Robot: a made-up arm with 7 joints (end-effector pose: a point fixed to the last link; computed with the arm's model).
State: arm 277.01 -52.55 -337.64 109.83 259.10 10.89 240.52
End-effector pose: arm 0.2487 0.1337 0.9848 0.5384 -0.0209 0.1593 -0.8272
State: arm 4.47 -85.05 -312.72 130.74 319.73 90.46 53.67
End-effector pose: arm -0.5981 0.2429 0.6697 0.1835 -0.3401 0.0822 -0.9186
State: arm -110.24 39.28 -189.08 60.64 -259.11 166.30 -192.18
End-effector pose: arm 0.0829 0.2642 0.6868 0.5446 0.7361 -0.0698 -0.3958
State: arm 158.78 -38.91 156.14 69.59 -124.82 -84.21 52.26
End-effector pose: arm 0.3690 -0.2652 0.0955 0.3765 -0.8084 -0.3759 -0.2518
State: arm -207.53 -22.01 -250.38 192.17 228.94 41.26 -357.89
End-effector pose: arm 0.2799 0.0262 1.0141 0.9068 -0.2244 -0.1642 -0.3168
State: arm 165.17 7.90 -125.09 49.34 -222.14 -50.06 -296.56
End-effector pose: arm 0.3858 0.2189 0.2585 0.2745 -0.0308 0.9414 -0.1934
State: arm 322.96 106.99 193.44 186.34 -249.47 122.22 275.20
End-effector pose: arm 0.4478 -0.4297 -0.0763 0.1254 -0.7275 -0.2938 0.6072
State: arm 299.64 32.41 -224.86 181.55 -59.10 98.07 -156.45
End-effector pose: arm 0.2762 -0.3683 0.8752 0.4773 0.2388 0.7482 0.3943
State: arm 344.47 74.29 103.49 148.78 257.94 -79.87 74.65
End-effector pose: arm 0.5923 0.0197 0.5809 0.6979 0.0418 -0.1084 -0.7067
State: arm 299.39 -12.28 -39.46 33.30 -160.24 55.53 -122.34
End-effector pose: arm -0.0841 -0.5097 0.1837 0.2379 -0.0884 -0.6747 0.6930
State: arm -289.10 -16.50 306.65 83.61 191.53 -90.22 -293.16
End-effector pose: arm 0.4083 0.0887 0.5514 0.1233 -0.3982 -0.8915 -0.1772
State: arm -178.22 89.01 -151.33 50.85 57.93 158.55 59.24
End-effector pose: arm -0.0194 0.2717 0.5951 0.1004 0.9643 -0.1049 -0.2214
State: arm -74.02 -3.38 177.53 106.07 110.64 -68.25 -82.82
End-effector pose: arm -0.0145 0.4962 0.6607 0.3415 -0.7811 -0.0885 -0.5153
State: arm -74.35 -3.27 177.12 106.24 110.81 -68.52 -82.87
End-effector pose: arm -0.0081 0.4947 0.6625 0.3381 -0.7824 -0.0811 -0.5167
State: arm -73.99 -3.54 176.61 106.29 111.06 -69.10 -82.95
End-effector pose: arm -0.0077 0.4952 0.6601 0.3318 -0.7852 -0.0789 -0.5169
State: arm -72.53 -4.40 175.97 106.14 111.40 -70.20 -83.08
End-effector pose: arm -0.0173 0.4987 0.6511 0.3207 -0.7899 -0.0853 -0.5157
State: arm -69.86 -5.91 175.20 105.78 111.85 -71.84 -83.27
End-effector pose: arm -0.0383 0.5046 0.6350 0.3046 -0.7958 -0.1015 -0.5134
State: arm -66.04 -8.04 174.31 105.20 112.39 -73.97 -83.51
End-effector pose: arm -0.0707 0.5107 0.6119 0.2835 -0.8012 -0.1273 -0.5114
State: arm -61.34 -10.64 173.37 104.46 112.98 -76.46 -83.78
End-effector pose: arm -0.1127 0.5138 0.5836 0.2589 -0.8037 -0.1607 -0.5110
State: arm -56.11 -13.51 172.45 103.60 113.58 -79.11 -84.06
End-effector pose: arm -0.1607 0.5113 0.5521 0.2330 -0.8016 -0.1988 -0.5134
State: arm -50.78 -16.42 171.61 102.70 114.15 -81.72 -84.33
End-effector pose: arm -0.2099 0.5024 0.5200 0.2080 -0.7944 -0.2379 -0.5187
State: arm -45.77 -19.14 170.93 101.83 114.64 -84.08 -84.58
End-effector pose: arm -0.2556 0.4881 0.4899 0.1863 -0.7830 -0.2746 -0.5261
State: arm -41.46 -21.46 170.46 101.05 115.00 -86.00 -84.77
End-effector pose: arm -0.2940 0.4713 0.4641 0.1696 -0.7695 -0.3061 -0.5342
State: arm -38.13 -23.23 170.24 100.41 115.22 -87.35 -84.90
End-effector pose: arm -0.3233 0.4552 0.4439 0.1588 -0.7566 -0.3311 -0.5410
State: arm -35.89 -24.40 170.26 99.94 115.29 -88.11 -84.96
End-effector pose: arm -0.3432 0.4427 0.4302 0.1534 -0.7464 -0.3491 -0.5454
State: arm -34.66 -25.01 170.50 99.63 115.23 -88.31 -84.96
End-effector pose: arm -0.3551 0.4347 0.4223 0.1529 -0.7395 -0.3613 -0.5469
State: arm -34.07 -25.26 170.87 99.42 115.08 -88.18 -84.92
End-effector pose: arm -0.3623 0.4299 0.4181 0.1553 -0.7352 -0.3698 -0.5465
